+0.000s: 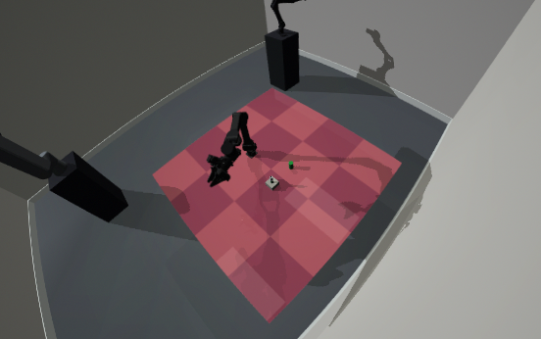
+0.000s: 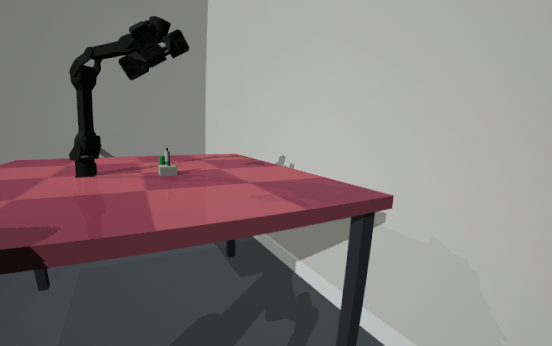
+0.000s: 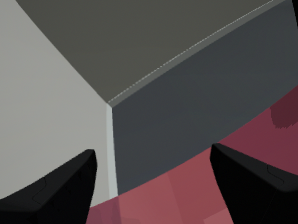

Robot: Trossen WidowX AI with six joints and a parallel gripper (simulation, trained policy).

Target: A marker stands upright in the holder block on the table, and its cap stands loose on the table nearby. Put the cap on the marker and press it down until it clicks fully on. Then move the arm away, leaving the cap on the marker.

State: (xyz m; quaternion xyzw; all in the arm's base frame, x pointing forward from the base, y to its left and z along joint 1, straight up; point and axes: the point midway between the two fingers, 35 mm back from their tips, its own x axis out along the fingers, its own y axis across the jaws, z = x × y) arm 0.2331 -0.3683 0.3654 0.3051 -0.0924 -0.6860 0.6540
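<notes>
Now: gripper tip 6 cm short of the green cap, 50 cm to the right of it and 33 cm above it. From my gripper tip the other things lie so: holder block 6 cm ahead, 32 cm to the left, 34 cm below.
</notes>
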